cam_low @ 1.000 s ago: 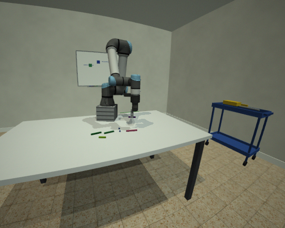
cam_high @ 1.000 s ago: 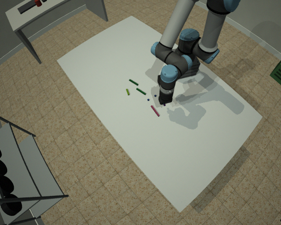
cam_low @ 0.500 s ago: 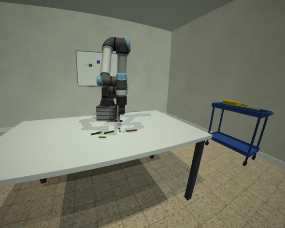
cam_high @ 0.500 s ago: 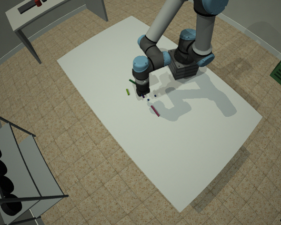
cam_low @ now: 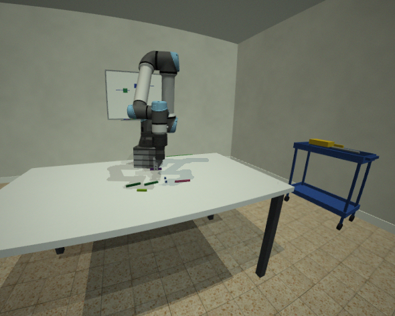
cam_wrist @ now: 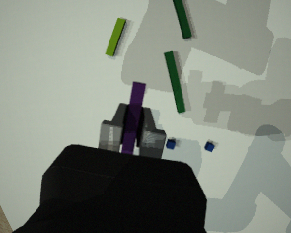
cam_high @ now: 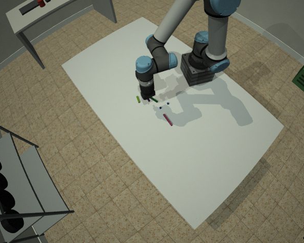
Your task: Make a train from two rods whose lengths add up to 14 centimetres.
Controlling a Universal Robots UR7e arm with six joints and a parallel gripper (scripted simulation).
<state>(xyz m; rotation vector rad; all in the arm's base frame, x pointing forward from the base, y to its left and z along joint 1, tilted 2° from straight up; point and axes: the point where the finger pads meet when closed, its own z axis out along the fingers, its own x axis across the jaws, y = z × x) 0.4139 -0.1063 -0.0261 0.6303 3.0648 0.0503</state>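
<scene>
Now: hand 11 cm above the green rod, 6 cm past it and 1 cm to the left of it. Round my hand: purple rod: 1 cm below; lime rod: 11 cm below, 8 cm to the right, 1 cm ahead; pink rod: 16 cm to the left, 11 cm below.
</scene>
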